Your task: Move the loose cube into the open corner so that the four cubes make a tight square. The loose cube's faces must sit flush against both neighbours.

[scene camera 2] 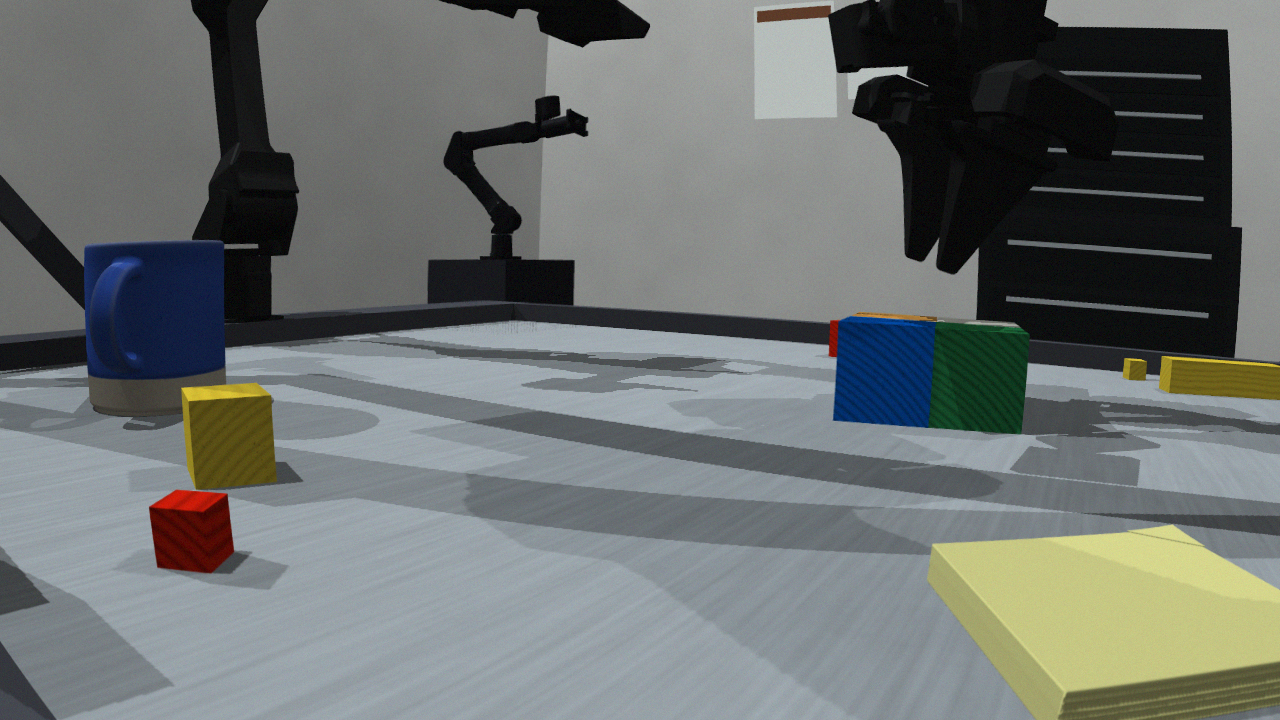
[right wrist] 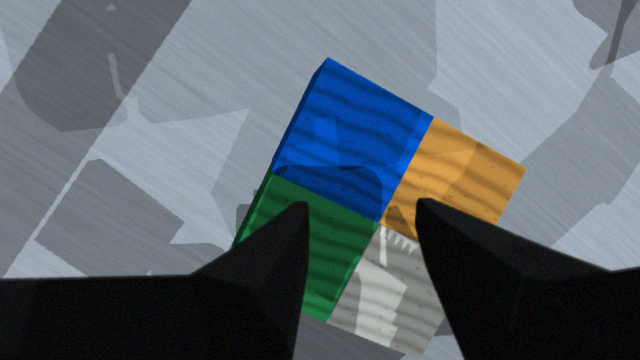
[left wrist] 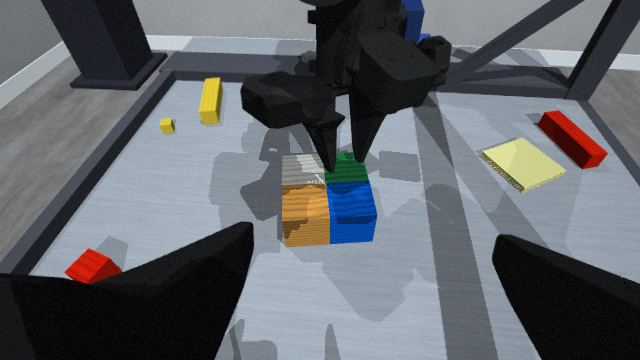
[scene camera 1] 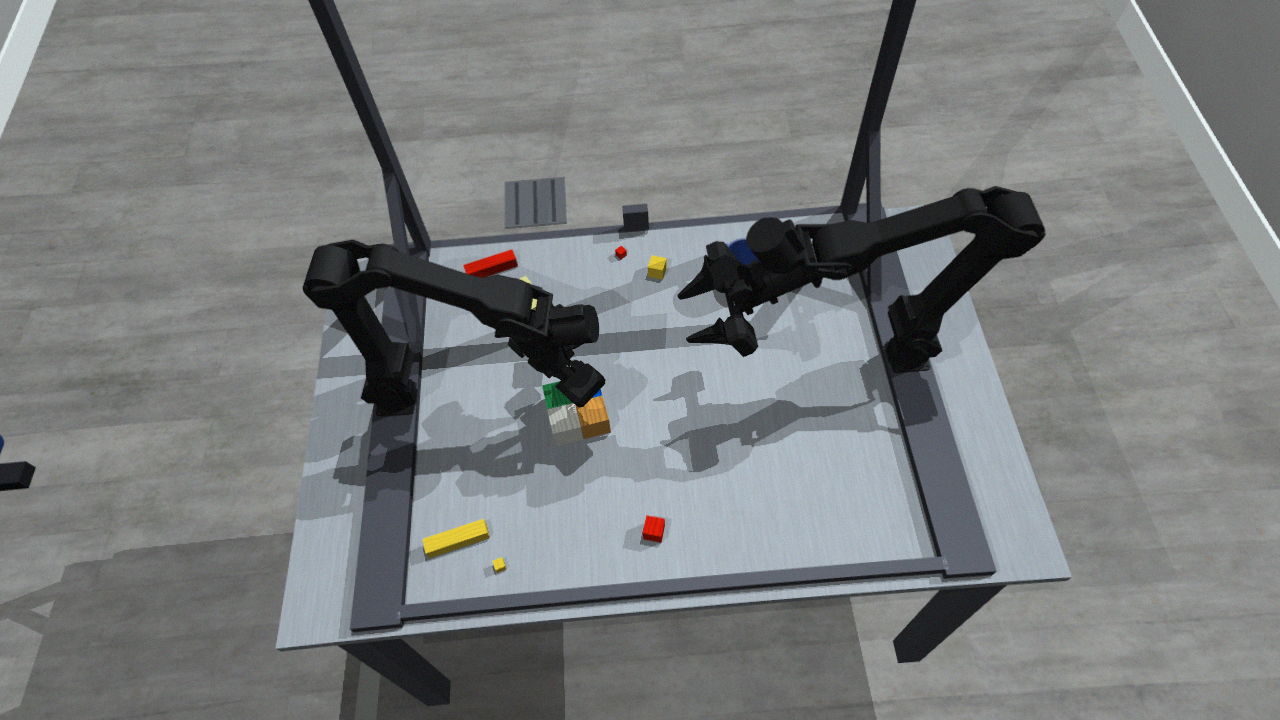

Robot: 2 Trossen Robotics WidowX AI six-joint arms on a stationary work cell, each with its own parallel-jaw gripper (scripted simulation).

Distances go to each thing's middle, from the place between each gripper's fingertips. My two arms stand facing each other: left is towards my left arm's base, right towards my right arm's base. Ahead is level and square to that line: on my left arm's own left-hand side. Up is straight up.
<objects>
Right now my right hand is 9 cm above the green cube (scene camera 2: 979, 375) and 2 cm to the left of it. The rest, counted from my right hand: blue cube (scene camera 2: 884, 368) 9 cm below, 3 cm to the left, 1 cm behind; orange cube (scene camera 1: 593, 417) 9 cm below, 4 cm to the left, 4 cm ahead; white cube (scene camera 1: 564, 420) 9 cm below, 5 cm ahead, 1 cm to the right.
Now: the orange cube 220 mm below my left hand (scene camera 1: 682, 318), 190 mm to the right of it and 60 mm ahead of it. The rest, counted from my left hand: blue cube: 220 mm below, 200 mm to the right, 10 mm ahead; blue mug (scene camera 2: 171, 315): 220 mm behind, 200 mm below, 110 mm to the left; white cube: 240 mm to the right, 220 mm below, 70 mm ahead.
</objects>
